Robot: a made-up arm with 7 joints.
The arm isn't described. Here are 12 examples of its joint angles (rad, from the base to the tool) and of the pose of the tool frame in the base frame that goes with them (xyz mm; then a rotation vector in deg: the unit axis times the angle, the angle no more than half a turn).
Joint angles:
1: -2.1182 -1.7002 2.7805 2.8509 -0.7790 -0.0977 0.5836
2: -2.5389 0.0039 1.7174 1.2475 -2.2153 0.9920 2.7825
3: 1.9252 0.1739 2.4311 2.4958 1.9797 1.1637 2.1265
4: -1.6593 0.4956 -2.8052 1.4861 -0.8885 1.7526 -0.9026
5: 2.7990 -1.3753 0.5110 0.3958 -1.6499 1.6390 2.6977
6: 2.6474 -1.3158 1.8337 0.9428 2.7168 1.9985 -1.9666
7: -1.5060 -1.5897 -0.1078 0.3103 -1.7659 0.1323 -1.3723
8: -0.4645 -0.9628 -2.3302 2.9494 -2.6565 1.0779 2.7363
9: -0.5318 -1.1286 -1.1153 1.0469 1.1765 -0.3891 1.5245
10: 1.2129 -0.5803 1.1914 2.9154 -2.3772 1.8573 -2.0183
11: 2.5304 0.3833 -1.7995 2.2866 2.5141 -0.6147 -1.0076
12: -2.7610 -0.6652 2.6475 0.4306 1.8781 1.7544 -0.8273
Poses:
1: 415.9 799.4 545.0 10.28 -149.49 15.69
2: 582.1 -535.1 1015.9 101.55 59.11 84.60
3: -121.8 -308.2 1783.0 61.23 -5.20 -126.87
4: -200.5 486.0 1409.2 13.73 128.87 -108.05
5: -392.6 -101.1 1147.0 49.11 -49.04 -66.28
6: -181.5 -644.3 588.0 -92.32 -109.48 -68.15
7: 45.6 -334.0 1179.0 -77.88 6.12 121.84
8: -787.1 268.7 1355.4 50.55 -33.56 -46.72
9: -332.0 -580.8 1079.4 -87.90 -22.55 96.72
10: -222.4 -498.0 1600.4 67.35 136.44 -59.04
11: 180.0 432.2 1572.9 18.16 -70.05 -100.33
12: 287.7 -66.8 336.4 -3.05 4.14 -62.99
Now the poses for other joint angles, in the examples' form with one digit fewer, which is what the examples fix.
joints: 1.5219 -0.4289 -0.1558 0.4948 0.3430 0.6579 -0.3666
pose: 51 514 801 11.4 -89.1 51.9
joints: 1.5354 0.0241 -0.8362 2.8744 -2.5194 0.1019 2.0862
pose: 92 147 1759 -9.6 120.9 78.3
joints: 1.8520 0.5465 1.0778 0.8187 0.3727 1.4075 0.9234
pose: -592 -97 604 -50.9 -63.5 135.7
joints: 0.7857 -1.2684 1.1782 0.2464 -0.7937 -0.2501 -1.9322
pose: -51 448 780 -11.9 8.8 -61.6
